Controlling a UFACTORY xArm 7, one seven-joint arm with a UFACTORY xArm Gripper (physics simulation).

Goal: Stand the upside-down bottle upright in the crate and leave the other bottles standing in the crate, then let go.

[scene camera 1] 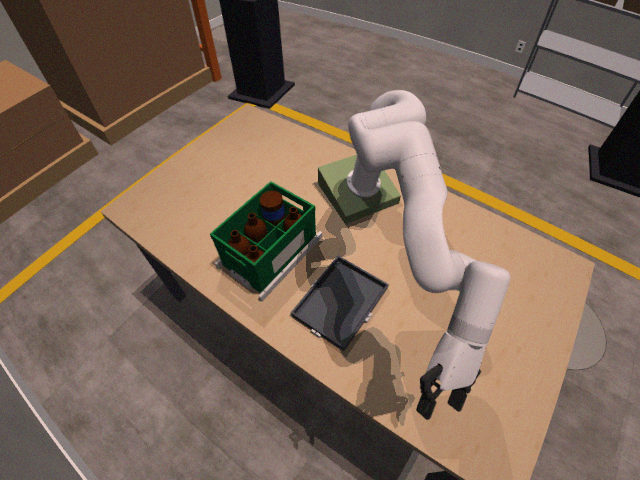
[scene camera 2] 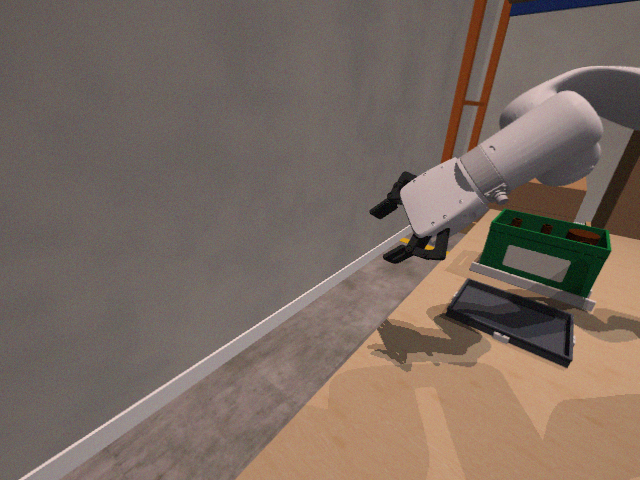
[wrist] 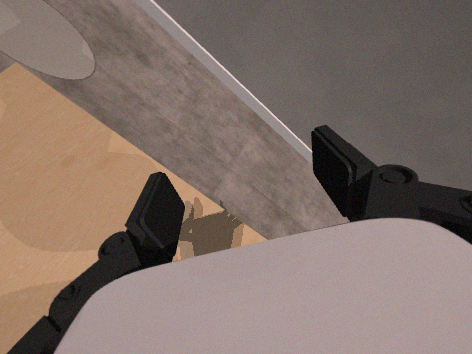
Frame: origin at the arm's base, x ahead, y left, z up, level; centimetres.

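Where they show: gripper, fingertip midpoint: [scene camera 1: 438, 411] [scene camera 2: 380, 236] [wrist: 240, 170]; arm's base, link origin: [scene camera 1: 363, 183].
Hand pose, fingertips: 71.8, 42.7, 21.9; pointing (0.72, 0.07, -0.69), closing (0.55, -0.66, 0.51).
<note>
Each offset is from my fingertips to the top centre of the thing, as dx, dy, dz. "pt": to the spot under its first point. Level surfaces: height alone.
A green crate {-33.5, -60.8, -10.8} [scene camera 1: 258, 273] [scene camera 2: 493, 253] stands on the table. The upside-down bottle {-42.8, -63.7, -12.0} [scene camera 1: 271, 204] [scene camera 2: 583, 237] is in its back part, broad brown base up, with a blue band below. Upright brown bottles {-34.1, -65.5, -12.0} [scene camera 1: 253, 228] {-26.0, -66.6, -12.0} [scene camera 1: 236, 242] {-41.7, -55.0, -12.0} [scene camera 1: 293, 221] [scene camera 2: 546, 228] stand in the crate with their necks up; another upright bottle {-23.7, -58.5, -12.0} [scene camera 1: 253, 252] is partly hidden by the near wall. My gripper [scene camera 1: 442, 405] [scene camera 2: 387, 233] [wrist: 240, 170] is open and empty, well above the table's near right part, far from the crate. The crate and bottles do not show in the wrist view.
A dark shallow tray {pt -25.9, -30.9, -27.8} [scene camera 1: 341, 304] [scene camera 2: 509, 312] lies between the crate and my gripper. A light rail {-31.6, -51.1, -25.3} [scene camera 1: 290, 266] [scene camera 2: 532, 285] runs along the crate's foot. My arm stands on a green block [scene camera 1: 351, 207] behind the tray, on the wooden table {dz -28.3} [scene camera 1: 206, 155] [scene camera 2: 361, 428] [wrist: 65, 190].
</note>
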